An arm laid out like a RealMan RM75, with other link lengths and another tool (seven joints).
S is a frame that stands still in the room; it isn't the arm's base.
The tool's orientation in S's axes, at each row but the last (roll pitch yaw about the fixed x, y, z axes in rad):
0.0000 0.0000 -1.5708
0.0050 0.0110 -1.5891
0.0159 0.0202 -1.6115
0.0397 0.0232 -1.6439
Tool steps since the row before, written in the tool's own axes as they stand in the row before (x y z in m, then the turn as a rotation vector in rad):
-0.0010 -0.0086 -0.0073 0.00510 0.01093 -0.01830
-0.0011 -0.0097 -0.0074 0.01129 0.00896 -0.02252
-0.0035 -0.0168 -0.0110 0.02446 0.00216 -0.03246
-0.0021 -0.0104 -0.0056 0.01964 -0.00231 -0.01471
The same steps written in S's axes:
-0.0086 0.0010 -0.0073 0.01093 -0.00510 -0.01830
-0.0096 0.0014 -0.0074 0.00887 -0.01121 -0.02260
-0.0165 0.0044 -0.0112 0.00171 -0.02389 -0.03291
-0.0100 0.0030 -0.0060 -0.00313 -0.01911 -0.01524

